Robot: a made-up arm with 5 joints.
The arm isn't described. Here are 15 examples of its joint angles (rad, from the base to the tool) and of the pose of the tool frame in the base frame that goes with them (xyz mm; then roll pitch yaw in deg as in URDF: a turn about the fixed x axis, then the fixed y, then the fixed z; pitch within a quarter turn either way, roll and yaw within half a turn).
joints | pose
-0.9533 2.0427 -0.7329 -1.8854 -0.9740 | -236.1 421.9 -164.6 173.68 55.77 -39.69
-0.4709 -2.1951 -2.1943 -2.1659 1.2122 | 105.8 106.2 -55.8 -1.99 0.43 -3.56
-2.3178 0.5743 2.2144 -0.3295 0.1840 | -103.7 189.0 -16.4 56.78 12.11 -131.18
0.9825 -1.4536 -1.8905 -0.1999 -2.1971 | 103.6 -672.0 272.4 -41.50 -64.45 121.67
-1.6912 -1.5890 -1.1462 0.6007 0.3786 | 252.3 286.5 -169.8 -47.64 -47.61 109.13
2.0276 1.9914 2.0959 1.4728 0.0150 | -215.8 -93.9 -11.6 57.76 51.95 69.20
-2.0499 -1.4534 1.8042 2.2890 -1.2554 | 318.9 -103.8 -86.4 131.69 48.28 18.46
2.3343 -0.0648 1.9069 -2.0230 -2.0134 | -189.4 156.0 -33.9 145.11 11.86 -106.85
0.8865 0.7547 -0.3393 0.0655 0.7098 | -303.6 -300.5 -223.3 -59.07 -44.31 -8.38
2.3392 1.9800 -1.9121 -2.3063 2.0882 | -0.8 -146.9 229.4 88.55 63.79 173.18
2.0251 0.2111 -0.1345 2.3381 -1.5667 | 190.6 -120.6 527.4 74.91 -20.43 93.42
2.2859 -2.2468 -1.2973 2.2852 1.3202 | 434.7 -218.6 -42.6 134.47 -69.26 130.60
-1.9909 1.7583 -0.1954 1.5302 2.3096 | -624.2 264.5 400.5 38.13 -23.35 -22.58
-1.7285 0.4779 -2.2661 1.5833 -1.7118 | -580.3 391.7 -36.8 39.88 68.29 172.78
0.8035 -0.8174 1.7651 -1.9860 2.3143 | -180.5 -136.8 -75.5 144.84 18.13 -34.84
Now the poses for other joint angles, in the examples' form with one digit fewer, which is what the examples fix.
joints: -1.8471 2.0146 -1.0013 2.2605 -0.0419
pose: -139 255 424 76.2 14.4 106.2
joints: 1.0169 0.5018 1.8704 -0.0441 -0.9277
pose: -120 3 219 -90.1 -39.7 46.3
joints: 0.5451 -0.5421 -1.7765 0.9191 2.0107
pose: -118 -626 298 4.6 13.1 80.3
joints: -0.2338 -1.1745 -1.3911 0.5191 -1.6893
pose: 164 -218 -650 -173.3 15.5 -82.9
